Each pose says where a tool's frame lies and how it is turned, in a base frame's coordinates. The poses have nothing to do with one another.
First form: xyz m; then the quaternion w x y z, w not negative.
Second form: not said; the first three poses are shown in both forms.
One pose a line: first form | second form
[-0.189 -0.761 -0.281 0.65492 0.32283 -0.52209 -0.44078] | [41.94 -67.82 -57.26 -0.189 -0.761 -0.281]
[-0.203 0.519 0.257 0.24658 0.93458 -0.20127 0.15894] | [146.05 -31.45 24.84 -0.203 0.519 0.257]
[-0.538 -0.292 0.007 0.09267 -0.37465 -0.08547 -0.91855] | [-63.73 -14.54 -156.24 -0.538 -0.292 0.007]
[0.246 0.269 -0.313 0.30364 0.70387 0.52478 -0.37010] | [106.86 79.67 -56.19 0.246 0.269 -0.313]
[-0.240 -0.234 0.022 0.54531 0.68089 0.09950 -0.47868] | [92.53 13.52 -65.05 -0.240 -0.234 0.022]
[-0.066 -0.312 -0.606 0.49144 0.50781 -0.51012 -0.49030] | [70.63 -70.95 -68.19 -0.066 -0.312 -0.606]
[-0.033 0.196 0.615 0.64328 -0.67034 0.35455 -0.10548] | [-87.49 46.27 -13.77 -0.033 0.196 0.615]
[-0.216 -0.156 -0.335 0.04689 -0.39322 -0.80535 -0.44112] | [-68.74 -140.79 -77.12 -0.216 -0.156 -0.335]
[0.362 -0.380 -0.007 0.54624 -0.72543 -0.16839 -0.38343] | [-98.54 -22.87 -52.08 0.362 -0.380 -0.007]
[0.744 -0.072 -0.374 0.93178 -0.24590 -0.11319 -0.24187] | [-28.84 -13.27 -28.36 0.744 -0.072 -0.374]
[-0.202 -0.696 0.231 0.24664 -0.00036 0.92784 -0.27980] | [-0.06 144.99 -43.72 -0.202 -0.696 0.231]
